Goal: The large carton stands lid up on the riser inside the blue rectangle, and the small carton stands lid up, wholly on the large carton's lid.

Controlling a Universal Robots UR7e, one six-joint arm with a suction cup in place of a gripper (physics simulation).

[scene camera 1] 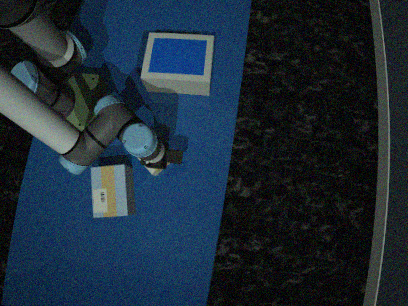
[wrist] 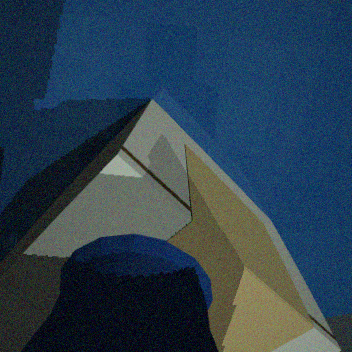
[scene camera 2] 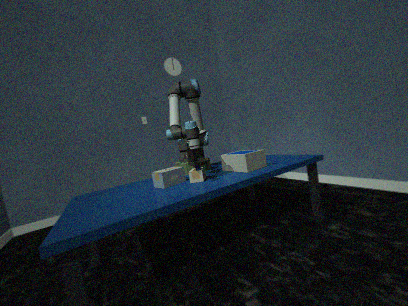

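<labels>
In the wrist view a riser is out of frame. Scene camera 1 and scene camera 2 both show the riser. On the riser, (scene camera 2: 246, 161) and (scene camera 1: 209, 87) are the same spot.
</labels>
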